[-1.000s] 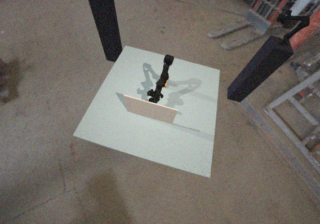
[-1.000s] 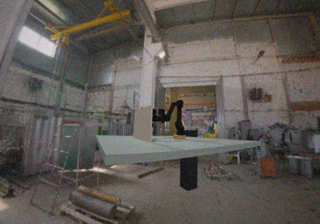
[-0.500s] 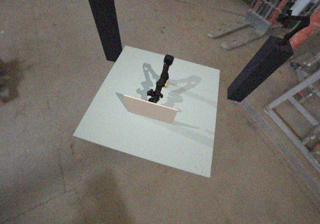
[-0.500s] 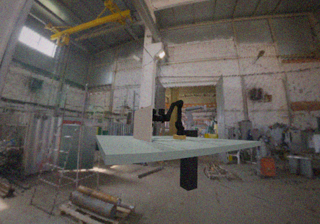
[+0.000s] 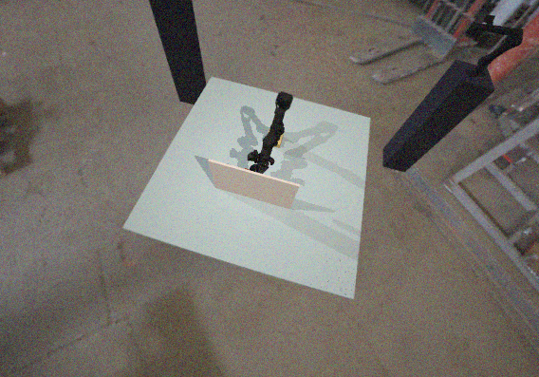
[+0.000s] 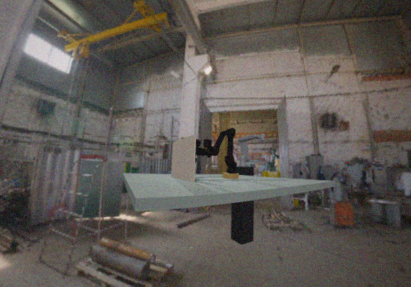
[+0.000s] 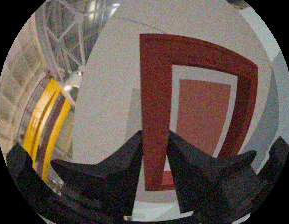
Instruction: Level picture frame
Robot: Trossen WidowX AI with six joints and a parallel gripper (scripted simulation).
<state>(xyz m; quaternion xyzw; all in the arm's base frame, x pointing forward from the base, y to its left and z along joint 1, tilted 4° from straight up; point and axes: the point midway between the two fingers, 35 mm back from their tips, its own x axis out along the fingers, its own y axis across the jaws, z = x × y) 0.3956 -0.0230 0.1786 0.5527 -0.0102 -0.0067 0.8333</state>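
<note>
Right now the picture frame is 20 mm to the right of my gripper tip and 50 mm below it. From my gripper tip the other things lie so: wall panel 20 mm ahead, 10 mm to the right, 60 mm below.
</note>
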